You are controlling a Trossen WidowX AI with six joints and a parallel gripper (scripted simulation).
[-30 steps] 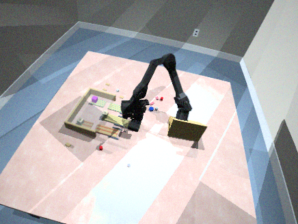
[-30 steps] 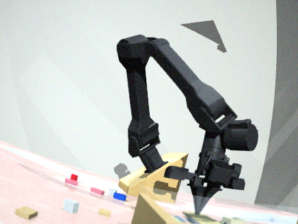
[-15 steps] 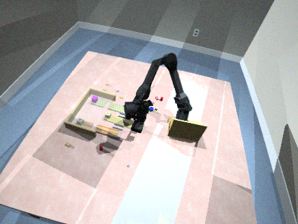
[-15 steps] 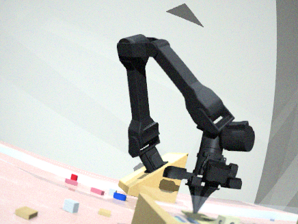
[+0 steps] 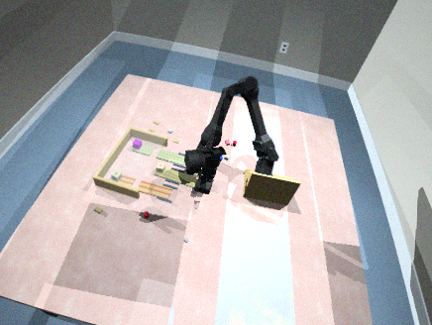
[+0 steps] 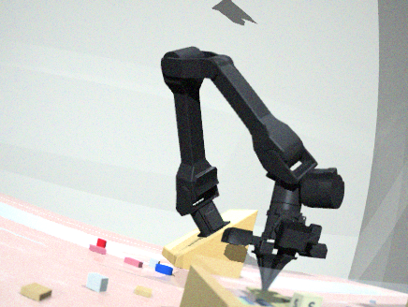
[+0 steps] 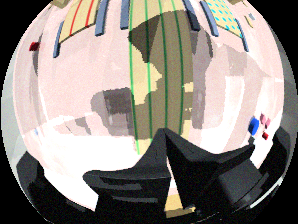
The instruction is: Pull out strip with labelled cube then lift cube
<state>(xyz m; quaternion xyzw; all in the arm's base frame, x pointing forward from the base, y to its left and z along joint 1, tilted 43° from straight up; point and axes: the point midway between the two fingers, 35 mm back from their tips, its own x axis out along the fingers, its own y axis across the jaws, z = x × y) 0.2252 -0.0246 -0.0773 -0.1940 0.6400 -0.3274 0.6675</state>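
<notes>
Now: gripper tip 9 cm short of the green-striped strip and 2 cm to the left of it. The rest, counted from my gripper tip: dotted strip: 17 cm ahead, 13 cm to the right; then orange-striped strip: 20 cm ahead, 5 cm to the left; then blue puck: 5 cm behind, 17 cm to the right.
</notes>
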